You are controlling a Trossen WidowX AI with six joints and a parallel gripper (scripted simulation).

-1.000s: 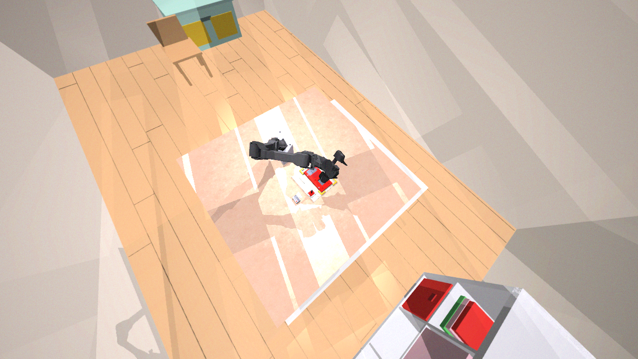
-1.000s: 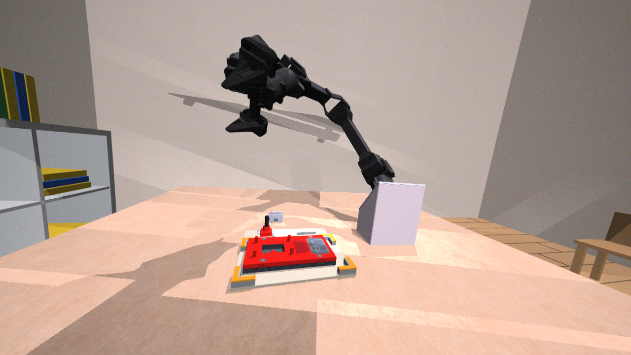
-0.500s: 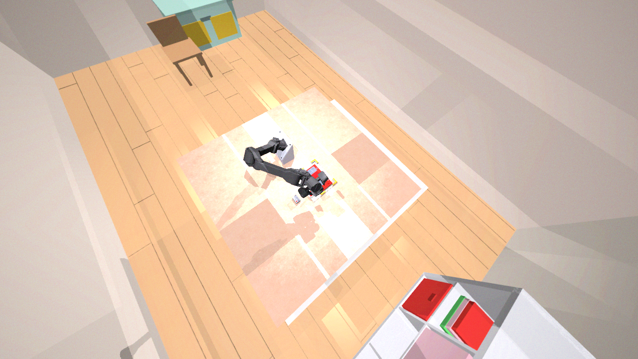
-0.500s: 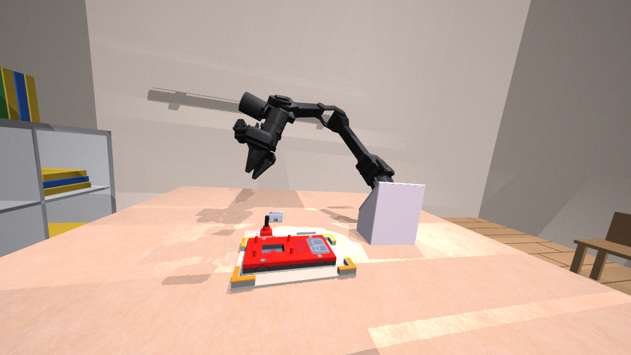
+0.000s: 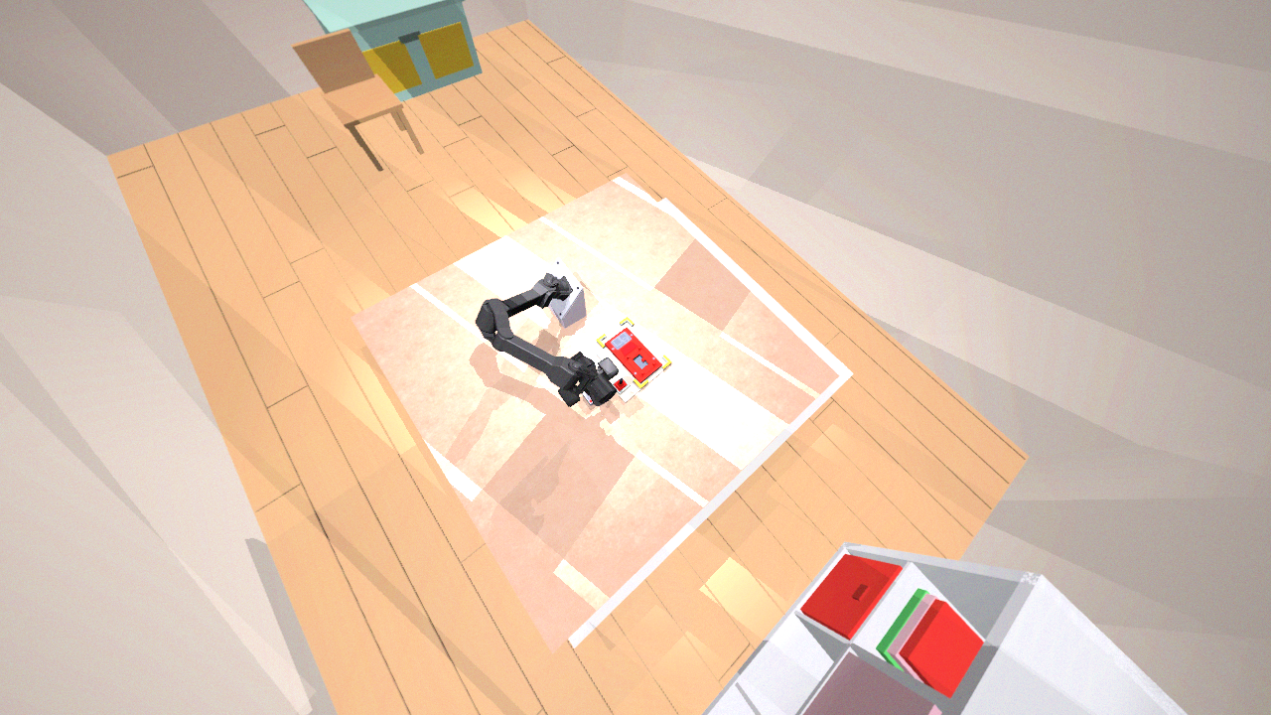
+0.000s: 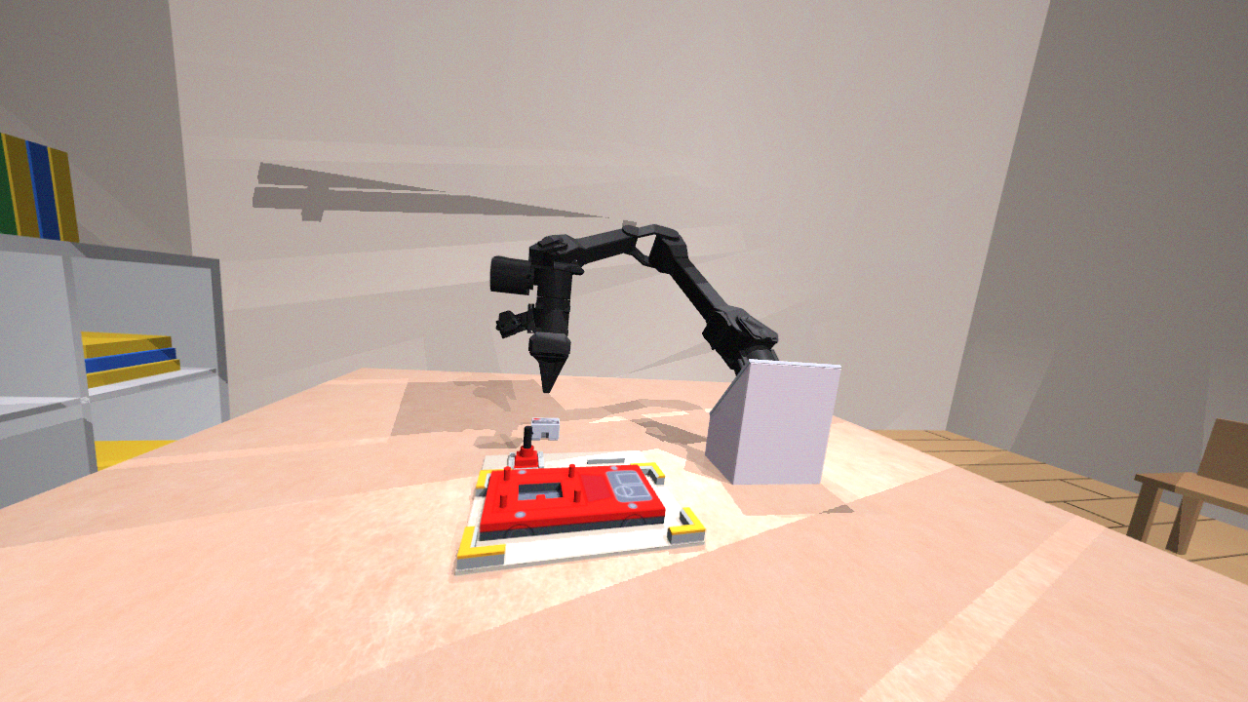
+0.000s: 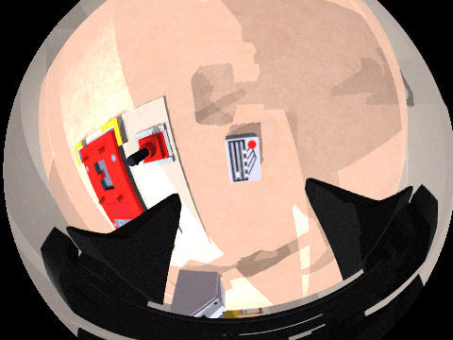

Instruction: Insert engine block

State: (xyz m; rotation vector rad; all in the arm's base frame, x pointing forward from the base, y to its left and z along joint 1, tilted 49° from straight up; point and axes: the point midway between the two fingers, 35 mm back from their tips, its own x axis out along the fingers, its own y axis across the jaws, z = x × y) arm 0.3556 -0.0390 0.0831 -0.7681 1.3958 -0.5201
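My gripper tip is 80 mm above the grey engine block. The rest, counted from my gripper tip: black post: 10 mm ahead, 110 mm to the left, 60 mm below.
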